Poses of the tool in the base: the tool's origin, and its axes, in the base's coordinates. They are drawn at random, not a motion.
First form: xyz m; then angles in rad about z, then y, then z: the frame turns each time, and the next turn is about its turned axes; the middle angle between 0 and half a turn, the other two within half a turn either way.
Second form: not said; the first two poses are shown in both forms.
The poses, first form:
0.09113 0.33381 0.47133 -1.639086 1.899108 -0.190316
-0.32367 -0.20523 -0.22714 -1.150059 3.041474 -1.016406
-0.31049 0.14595 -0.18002 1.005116 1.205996 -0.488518
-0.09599 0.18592 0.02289 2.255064 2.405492 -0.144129
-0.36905 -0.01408 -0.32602 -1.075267 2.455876 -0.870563
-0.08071 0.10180 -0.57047 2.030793 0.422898 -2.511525
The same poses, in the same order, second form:
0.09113 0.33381 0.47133 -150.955 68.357 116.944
-0.32367 -0.20523 -0.22714 -175.118 3.016 172.471
-0.31049 0.14595 -0.18002 -50.864 55.581 1.461
-0.09599 0.18592 0.02289 -172.586 41.640 -39.714
-0.36905 -0.01408 -0.32602 -147.968 24.082 175.279
-0.08071 0.10180 -0.57047 -14.851 -19.366 -24.996

